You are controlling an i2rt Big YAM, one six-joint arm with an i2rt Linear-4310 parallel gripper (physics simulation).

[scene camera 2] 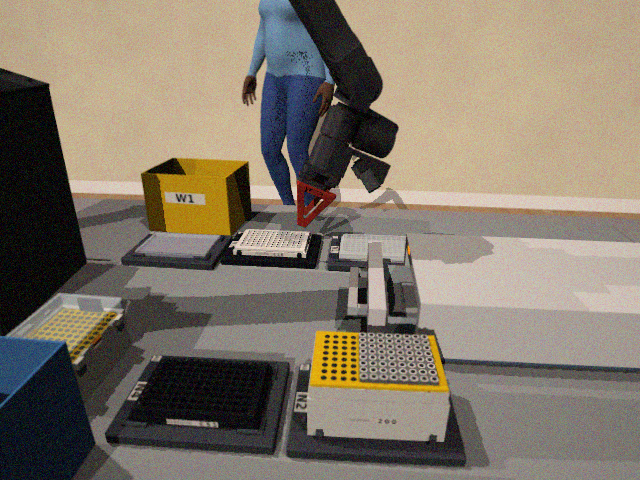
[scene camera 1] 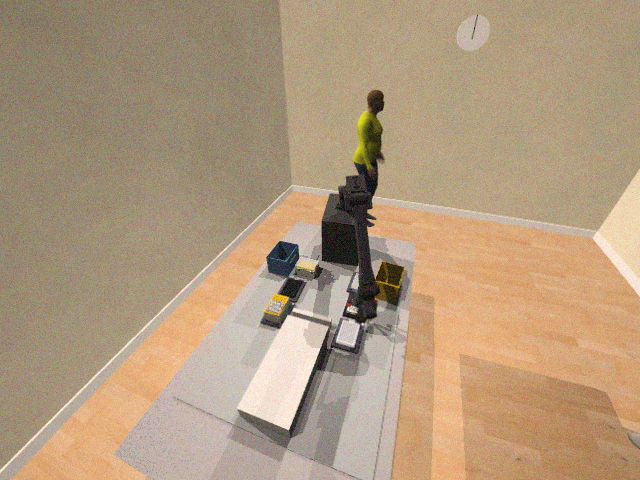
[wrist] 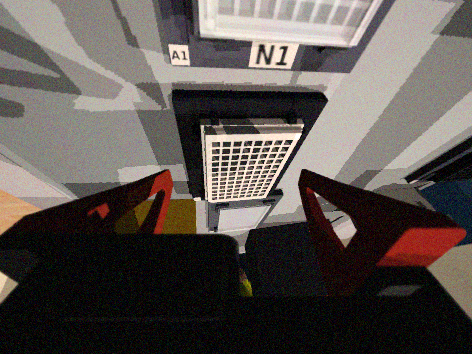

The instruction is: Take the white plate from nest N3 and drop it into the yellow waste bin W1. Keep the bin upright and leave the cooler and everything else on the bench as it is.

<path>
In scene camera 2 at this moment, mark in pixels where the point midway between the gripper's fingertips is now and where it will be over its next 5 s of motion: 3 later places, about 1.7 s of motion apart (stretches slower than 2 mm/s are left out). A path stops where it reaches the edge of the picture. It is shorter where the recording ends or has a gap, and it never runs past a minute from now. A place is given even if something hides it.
My gripper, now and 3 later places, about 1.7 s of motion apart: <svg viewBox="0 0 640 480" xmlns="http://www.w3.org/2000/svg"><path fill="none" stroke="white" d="M301 219L259 236L257 229L281 229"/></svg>
</path>
